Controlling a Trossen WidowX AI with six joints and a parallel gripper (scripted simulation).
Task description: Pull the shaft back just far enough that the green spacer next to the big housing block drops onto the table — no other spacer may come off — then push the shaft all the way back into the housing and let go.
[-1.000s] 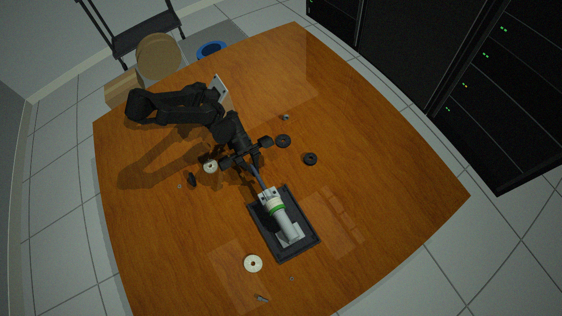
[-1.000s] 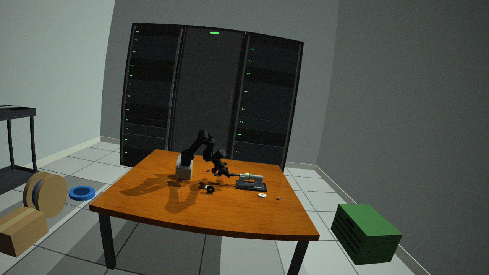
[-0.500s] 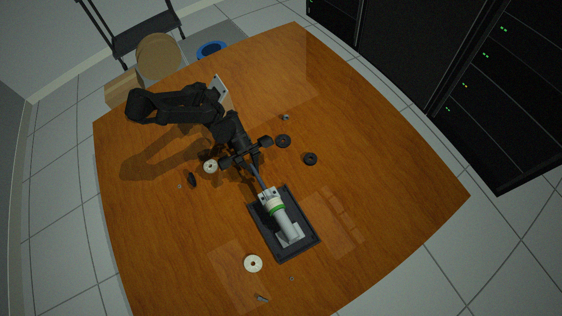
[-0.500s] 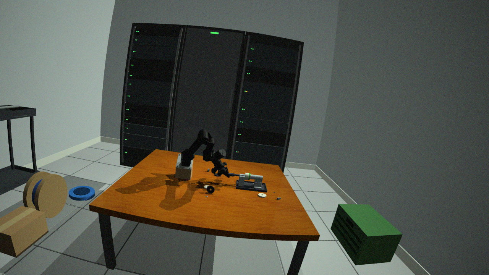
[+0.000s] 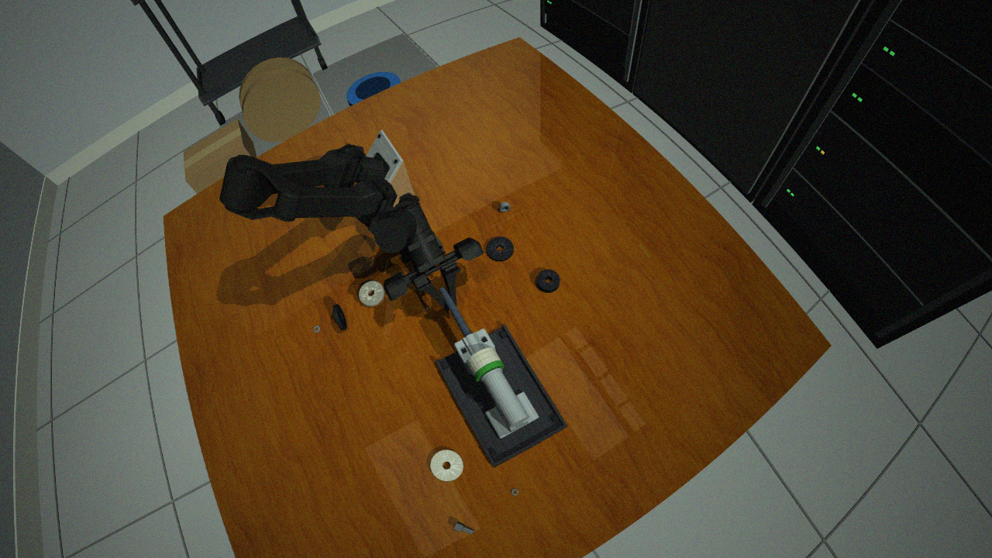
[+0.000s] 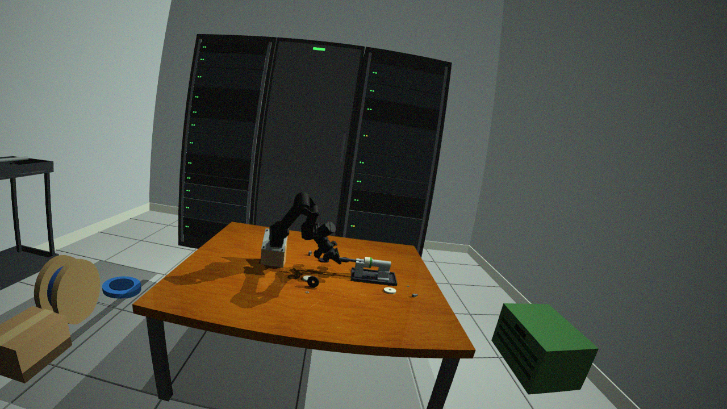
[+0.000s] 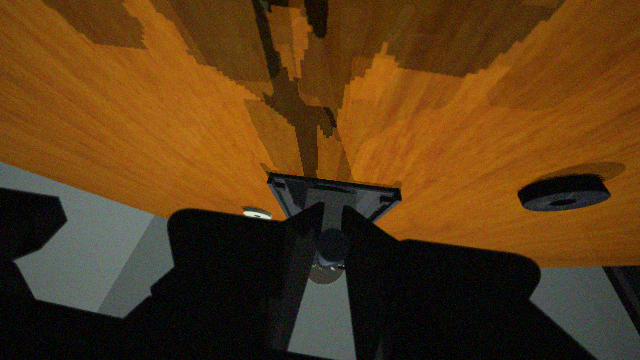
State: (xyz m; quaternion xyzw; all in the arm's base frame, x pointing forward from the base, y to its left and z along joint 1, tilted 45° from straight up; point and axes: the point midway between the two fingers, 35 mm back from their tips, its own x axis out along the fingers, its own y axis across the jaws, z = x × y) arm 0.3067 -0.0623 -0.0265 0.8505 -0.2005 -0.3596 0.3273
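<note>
The dark shaft lies 6 cm ahead of my gripper tip, 2 cm above it and 1 cm to the right of it. From my gripper tip the other things lie so: green spacer 15 cm ahead, 2 cm above, 1 cm to the right; cream spacer 13 cm ahead, 2 cm above, 1 cm to the right; nut 23 cm to the left, 16 cm behind, 4 cm below.
</note>
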